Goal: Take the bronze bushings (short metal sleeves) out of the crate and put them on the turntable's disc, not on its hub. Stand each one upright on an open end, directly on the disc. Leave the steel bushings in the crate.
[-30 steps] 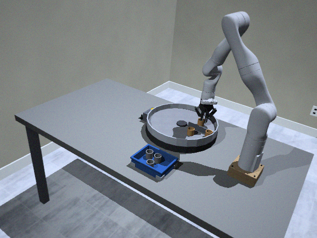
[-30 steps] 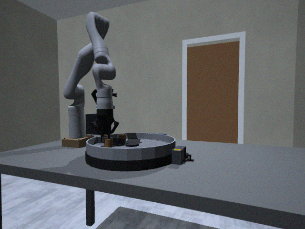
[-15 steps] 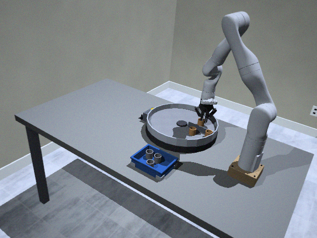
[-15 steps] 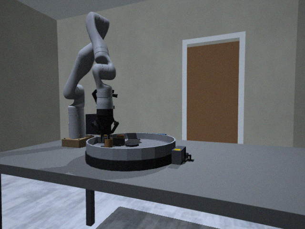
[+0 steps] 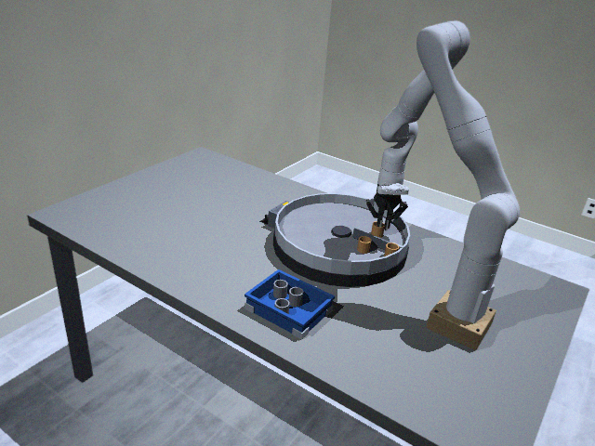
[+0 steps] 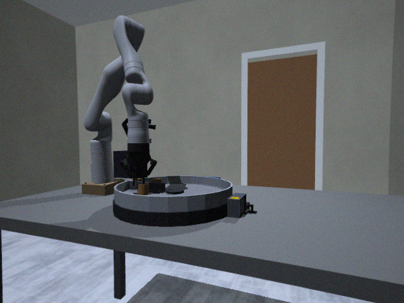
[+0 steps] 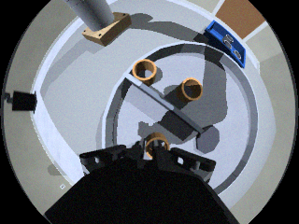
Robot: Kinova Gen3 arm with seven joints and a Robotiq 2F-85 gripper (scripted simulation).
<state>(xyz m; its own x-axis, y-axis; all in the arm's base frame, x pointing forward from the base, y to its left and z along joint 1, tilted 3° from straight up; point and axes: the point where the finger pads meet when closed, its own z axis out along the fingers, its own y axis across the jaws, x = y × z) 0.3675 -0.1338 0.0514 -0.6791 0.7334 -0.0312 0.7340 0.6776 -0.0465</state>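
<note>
Right now the turntable disc is 9 cm to the left of my hand, 9 cm ahead of it and 4 cm below it.
</note>
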